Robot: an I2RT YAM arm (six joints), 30 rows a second.
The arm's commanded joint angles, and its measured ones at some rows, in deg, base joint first. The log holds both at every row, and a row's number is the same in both.
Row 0, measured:
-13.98, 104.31, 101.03, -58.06, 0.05, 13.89
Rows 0 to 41, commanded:
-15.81, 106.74, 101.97, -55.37, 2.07, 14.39
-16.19, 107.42, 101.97, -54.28, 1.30, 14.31
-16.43, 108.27, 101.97, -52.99, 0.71, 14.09
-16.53, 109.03, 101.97, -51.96, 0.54, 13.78
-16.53, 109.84, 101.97, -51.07, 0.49, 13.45
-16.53, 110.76, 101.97, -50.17, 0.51, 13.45
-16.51, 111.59, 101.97, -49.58, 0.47, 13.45
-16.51, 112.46, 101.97, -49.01, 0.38, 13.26
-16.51, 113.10, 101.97, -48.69, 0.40, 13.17
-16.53, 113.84, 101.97, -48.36, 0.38, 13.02
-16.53, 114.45, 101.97, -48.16, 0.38, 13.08
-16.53, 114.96, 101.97, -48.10, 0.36, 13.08
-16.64, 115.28, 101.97, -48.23, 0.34, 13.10
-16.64, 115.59, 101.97, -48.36, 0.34, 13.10
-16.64, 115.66, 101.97, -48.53, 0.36, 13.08
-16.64, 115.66, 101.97, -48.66, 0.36, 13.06
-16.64, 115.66, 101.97, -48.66, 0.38, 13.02
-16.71, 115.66, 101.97, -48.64, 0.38, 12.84
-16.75, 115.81, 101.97, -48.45, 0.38, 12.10
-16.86, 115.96, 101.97, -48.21, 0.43, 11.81
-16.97, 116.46, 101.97, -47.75, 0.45, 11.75
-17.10, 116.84, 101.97, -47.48, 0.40, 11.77
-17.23, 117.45, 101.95, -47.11, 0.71, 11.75
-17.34, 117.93, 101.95, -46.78, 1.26, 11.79
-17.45, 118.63, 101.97, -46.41, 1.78, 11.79
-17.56, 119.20, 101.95, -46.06, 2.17, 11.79
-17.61, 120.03, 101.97, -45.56, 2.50, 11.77
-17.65, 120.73, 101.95, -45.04, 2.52, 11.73
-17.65, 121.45, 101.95, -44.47, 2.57, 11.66
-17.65, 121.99, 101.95, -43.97, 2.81, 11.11
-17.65, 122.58, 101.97, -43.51, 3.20, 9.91
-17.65, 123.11, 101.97, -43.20, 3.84, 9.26
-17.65, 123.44, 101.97, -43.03, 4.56, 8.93
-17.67, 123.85, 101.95, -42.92, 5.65, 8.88
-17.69, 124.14, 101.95, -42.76, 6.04, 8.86
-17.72, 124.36, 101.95, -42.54, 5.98, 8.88
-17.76, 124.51, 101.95, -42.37, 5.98, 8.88
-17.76, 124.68, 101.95, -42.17, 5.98, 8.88
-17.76, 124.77, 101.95, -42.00, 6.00, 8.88
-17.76, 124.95, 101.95, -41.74, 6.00, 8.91
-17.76, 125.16, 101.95, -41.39, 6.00, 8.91
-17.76, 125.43, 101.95, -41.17, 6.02, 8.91
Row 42, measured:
-17.54, 124.68, 101.03, -41.78, 4.95, 9.34
